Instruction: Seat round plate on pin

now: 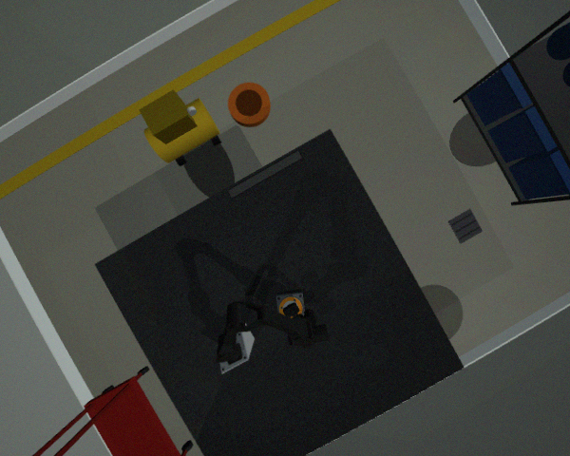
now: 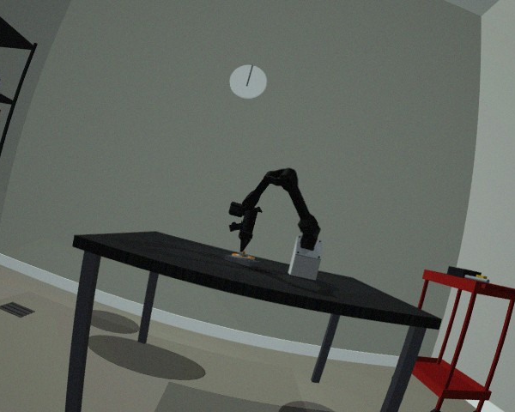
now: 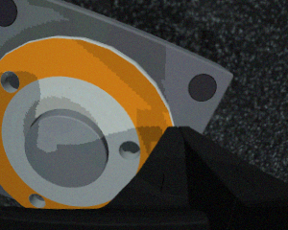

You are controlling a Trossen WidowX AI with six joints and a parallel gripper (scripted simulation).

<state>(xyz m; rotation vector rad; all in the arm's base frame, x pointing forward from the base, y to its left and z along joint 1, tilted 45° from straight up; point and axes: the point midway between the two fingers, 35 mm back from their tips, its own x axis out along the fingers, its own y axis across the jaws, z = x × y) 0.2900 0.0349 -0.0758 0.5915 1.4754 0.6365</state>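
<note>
Right now my gripper tip is 30 mm to the right of the round plate, 10 mm past it and 10 mm above it.
</note>
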